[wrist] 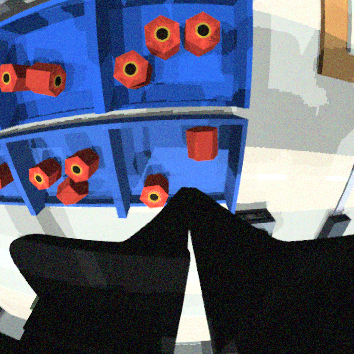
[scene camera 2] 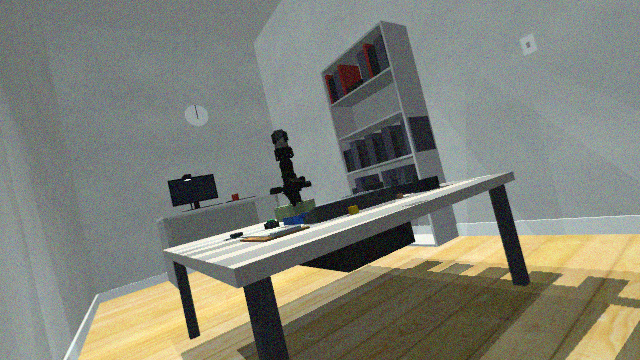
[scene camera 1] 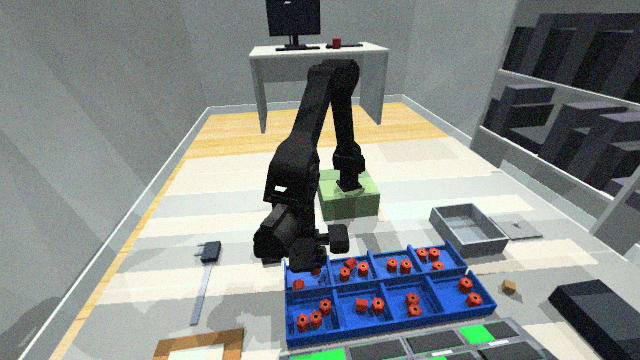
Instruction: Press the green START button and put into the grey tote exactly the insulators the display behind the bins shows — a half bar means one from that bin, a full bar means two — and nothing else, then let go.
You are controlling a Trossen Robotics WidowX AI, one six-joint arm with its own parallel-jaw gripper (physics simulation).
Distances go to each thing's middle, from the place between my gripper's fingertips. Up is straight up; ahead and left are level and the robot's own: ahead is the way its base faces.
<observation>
The display strip [scene camera 2: 325, 212] is 23 cm ahead of my hand, 12 cm to the left of it and 4 cm below it. Also, from my hand: wooden board [wrist: 328, 62] (26 cm to the right, 15 cm ahead, 7 cm below); then grey tote [scene camera 1: 472, 233] (47 cm to the left, 5 cm below, 1 cm ahead); then grey scraper tool [scene camera 1: 210, 254] (24 cm to the right, 11 cm behind, 6 cm below).
</observation>
